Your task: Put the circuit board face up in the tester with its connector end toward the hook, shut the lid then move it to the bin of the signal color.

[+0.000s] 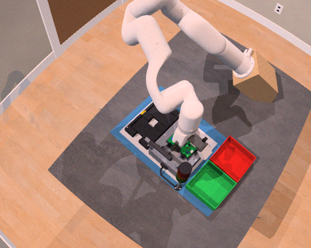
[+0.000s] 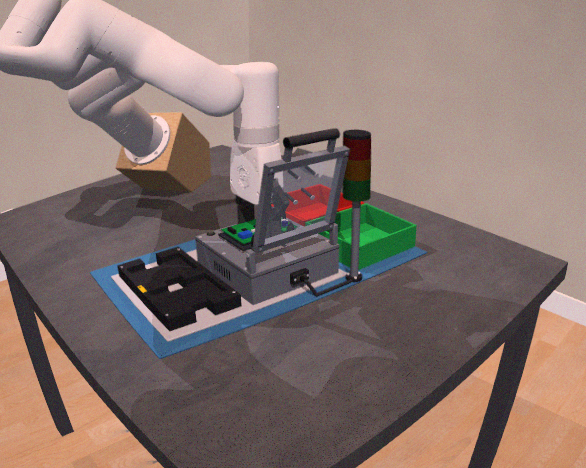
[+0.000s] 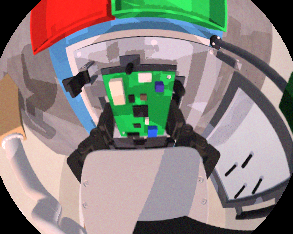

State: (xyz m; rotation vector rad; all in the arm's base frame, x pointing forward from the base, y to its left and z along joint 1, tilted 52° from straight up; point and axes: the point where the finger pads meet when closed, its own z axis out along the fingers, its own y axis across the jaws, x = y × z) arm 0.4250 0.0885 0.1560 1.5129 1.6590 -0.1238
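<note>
Right now the green circuit board is right at my hand. From my hand the other things lie so: black latch hook: 5 cm behind, 7 cm to the left, 1 cm above; then clear lid: 12 cm ahead, 2 cm to the right, 10 cm above; then plate: 1 cm ahead, 1 cm to the left, 1 cm below.
</note>
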